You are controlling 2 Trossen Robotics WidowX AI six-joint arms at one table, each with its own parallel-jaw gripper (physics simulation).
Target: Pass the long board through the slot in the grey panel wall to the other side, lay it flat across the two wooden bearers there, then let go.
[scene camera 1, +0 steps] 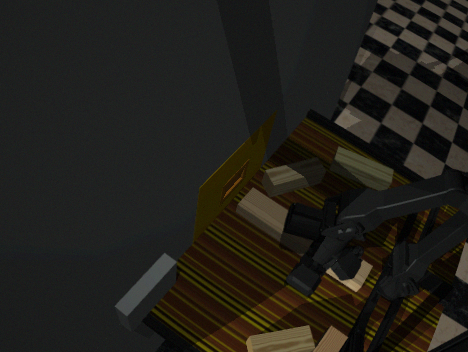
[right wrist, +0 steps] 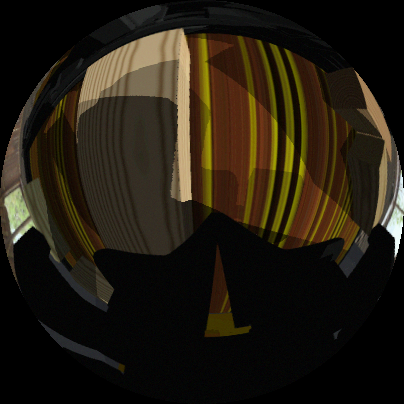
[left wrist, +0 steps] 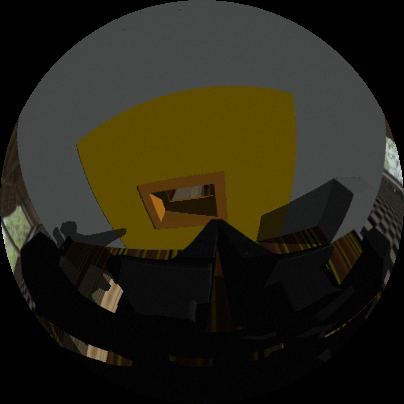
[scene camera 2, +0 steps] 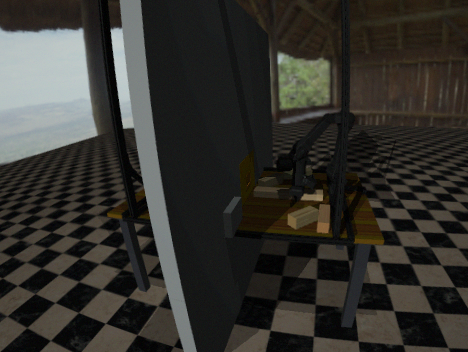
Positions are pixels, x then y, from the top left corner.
Labels:
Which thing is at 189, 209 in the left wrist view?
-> A slot.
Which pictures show my left gripper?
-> The left wrist view only.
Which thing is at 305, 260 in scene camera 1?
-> My right gripper.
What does my left gripper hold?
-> Nothing.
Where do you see a grey block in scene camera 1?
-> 158, 280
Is my left gripper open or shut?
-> Shut.

